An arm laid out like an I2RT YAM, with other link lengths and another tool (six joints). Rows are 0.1 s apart.
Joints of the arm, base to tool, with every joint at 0 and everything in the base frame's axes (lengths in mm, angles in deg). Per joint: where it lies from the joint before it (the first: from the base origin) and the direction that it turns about. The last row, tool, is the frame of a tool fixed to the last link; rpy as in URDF.
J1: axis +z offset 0 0 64.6
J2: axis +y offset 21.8 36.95 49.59
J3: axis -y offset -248.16 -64.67 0
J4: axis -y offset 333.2 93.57 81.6
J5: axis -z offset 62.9 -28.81 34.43
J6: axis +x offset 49.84 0 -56.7
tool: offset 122 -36 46 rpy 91.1 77.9 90
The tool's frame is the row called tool.
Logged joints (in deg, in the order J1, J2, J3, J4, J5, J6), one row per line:
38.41, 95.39, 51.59, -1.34, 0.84, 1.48
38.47, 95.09, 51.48, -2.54, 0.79, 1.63
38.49, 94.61, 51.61, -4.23, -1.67, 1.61
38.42, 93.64, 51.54, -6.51, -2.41, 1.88
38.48, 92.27, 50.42, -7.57, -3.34, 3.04
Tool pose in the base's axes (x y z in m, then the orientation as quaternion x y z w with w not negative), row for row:
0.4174, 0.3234, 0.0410, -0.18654, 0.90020, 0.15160, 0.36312
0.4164, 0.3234, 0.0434, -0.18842, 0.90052, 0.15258, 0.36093
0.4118, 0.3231, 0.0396, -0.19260, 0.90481, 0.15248, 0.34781
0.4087, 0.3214, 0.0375, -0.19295, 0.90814, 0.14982, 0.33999
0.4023, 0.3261, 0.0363, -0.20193, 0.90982, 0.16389, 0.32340
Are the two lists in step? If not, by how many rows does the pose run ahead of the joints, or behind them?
The pose runs 2 rows behind the joints: the pose in row i belongs to the joints in row i - 2.
